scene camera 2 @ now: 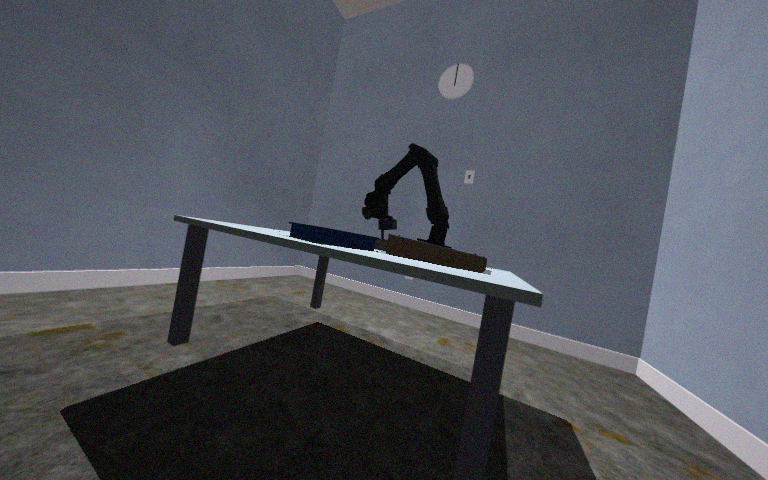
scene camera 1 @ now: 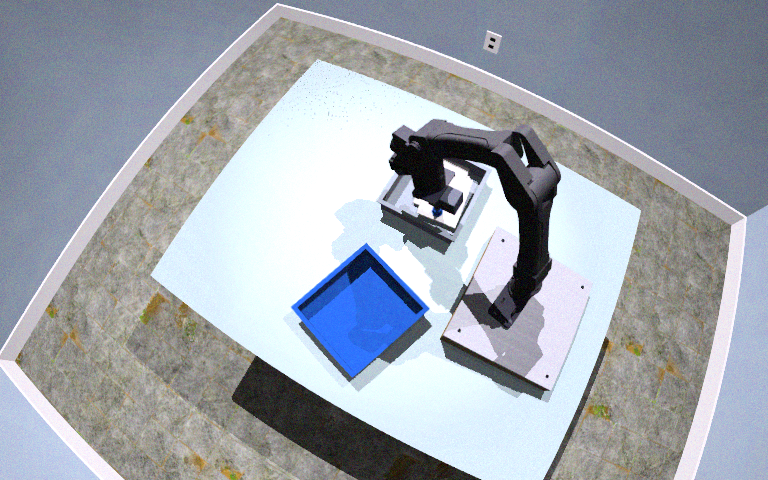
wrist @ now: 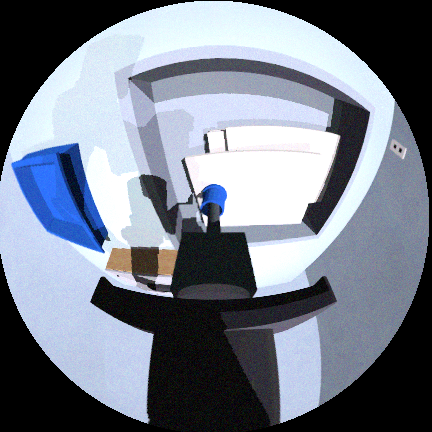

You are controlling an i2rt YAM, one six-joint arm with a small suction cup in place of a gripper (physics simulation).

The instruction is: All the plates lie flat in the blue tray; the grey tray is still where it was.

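Places are measured from the arm's base along level axes (x ahead, y left, z up), in millimetres.
Pixels of known places: hand, tool point: (scene camera 1: 437, 212) (wrist: 213, 194); arm's base, link origin: (scene camera 2: 435, 245) (scene camera 1: 519, 289).
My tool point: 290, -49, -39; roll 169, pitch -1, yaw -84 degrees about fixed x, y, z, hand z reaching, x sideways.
Note:
Ahead of a thing's pixels: the offset from my tool point to its top centre, as dx, dy, dz. Level surfaces: height alone.
The grey tray @[+46, -52, +30] (scene camera 1: 394, 191) (wrist: 241, 67) stands on the table behind the blue tray @[-12, +329, +30] (scene camera 1: 359, 320) (scene camera 2: 333, 236) (wrist: 50, 193), which is empty. White plates lie stacked in the grey tray: a top plate @[+12, -50, +18] (scene camera 1: 451, 219) (wrist: 266, 189) and another plate @[+46, -87, -1] (wrist: 282, 139) showing behind it. My suction cup (scene camera 1: 435, 210) (wrist: 213, 198) (scene camera 2: 382, 233) is small and blue. It hangs just over the near left corner of the top plate. Nothing hangs from it. In the scene camera 2 view the grey tray is hidden behind the base board.
The arm's base board (scene camera 1: 529, 330) (scene camera 2: 434, 252) lies to the right of the blue tray, with the black arm (scene camera 1: 529, 196) (scene camera 2: 425, 175) rising from it. The pale table top @[dz -20] (scene camera 1: 271, 180) extends to the left and behind the trays.

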